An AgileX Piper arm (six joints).
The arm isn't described. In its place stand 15 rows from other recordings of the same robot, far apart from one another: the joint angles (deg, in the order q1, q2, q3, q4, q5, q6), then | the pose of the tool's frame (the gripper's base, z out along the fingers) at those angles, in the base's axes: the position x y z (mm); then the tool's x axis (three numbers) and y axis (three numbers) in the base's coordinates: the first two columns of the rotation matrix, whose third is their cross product.
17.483, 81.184, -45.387, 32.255, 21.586, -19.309 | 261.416 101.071 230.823 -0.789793 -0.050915 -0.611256 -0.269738 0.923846 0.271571
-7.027, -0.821, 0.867, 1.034, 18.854, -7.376 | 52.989 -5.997 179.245 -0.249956 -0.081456 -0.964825 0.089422 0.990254 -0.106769
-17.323, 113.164, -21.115, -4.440, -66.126, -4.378 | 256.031 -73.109 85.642 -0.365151 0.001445 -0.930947 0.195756 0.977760 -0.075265
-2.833, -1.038, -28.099, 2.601, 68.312, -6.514 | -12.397 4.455 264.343 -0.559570 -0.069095 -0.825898 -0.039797 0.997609 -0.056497
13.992, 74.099, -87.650, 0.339, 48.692, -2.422 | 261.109 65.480 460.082 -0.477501 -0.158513 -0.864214 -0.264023 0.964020 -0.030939
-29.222, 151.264, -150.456, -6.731, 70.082, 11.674 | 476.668 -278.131 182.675 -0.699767 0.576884 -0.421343 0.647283 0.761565 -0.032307
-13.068, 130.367, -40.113, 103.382, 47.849, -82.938 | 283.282 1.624 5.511 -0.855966 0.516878 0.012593 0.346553 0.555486 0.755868
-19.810, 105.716, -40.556, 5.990, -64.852, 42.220 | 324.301 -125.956 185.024 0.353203 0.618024 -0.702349 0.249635 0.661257 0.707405
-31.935, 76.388, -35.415, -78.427, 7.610, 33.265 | 213.113 -146.743 222.100 -0.798104 -0.329614 -0.504367 0.066352 0.783922 -0.617303
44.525, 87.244, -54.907, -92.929, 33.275, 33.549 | 267.800 193.457 278.620 0.049106 -0.967351 -0.248637 -0.381947 0.211829 -0.899580
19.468, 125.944, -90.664, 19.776, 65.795, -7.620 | 384.255 165.616 135.237 -0.943421 -0.320004 0.086911 -0.280334 0.909686 0.306404
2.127, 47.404, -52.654, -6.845, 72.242, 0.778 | 123.048 -5.766 343.525 -0.881472 -0.055620 -0.468950 -0.003696 0.993822 -0.110926
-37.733, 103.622, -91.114, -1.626, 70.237, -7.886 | 294.953 -231.310 288.486 -0.854882 0.476085 -0.206201 0.496203 0.866336 -0.056962
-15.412, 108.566, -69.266, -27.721, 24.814, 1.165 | 376.293 -122.161 180.775 -0.883140 -0.175753 -0.434943 0.000481 0.926826 -0.375491
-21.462, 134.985, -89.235, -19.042, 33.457, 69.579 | 420.070 -182.736 62.917 -0.199175 0.928129 -0.314492 0.958121 0.251815 0.136357
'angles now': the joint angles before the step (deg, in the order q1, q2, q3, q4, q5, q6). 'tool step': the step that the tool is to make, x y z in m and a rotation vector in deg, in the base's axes. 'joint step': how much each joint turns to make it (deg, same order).
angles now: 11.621, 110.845, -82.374, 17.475, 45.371, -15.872
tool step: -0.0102, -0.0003, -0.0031, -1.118, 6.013, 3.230
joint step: -0.007, 0.010, -0.005, -0.257, 6.731, -1.404
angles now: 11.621, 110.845, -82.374, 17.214, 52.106, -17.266
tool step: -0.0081, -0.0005, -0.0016, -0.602, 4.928, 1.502
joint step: 0.002, -0.004, 0.014, -0.217, 5.172, -0.019
